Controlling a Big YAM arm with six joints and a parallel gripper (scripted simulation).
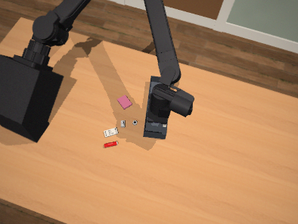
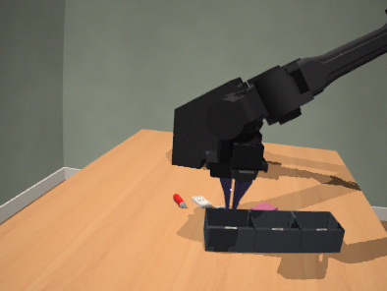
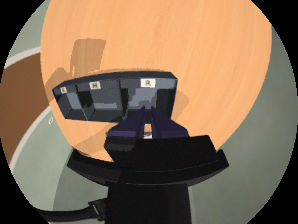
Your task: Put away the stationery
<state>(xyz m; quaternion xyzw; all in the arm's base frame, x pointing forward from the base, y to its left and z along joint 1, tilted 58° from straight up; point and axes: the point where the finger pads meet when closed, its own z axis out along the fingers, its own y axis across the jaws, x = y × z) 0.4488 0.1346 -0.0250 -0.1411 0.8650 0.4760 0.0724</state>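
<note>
My hand is 20 mm past the dark three-part bin row, 80 mm to the right of it and 50 mm above it. The rest, counted from my hand: black-and-white ring (80 mm behind, 10 mm to the right, 60 mm below); white domino-like tile (140 mm behind, 90 mm to the right, 60 mm below); pink sticky-note pad (150 mm behind, 50 mm to the left, 60 mm below).
</note>
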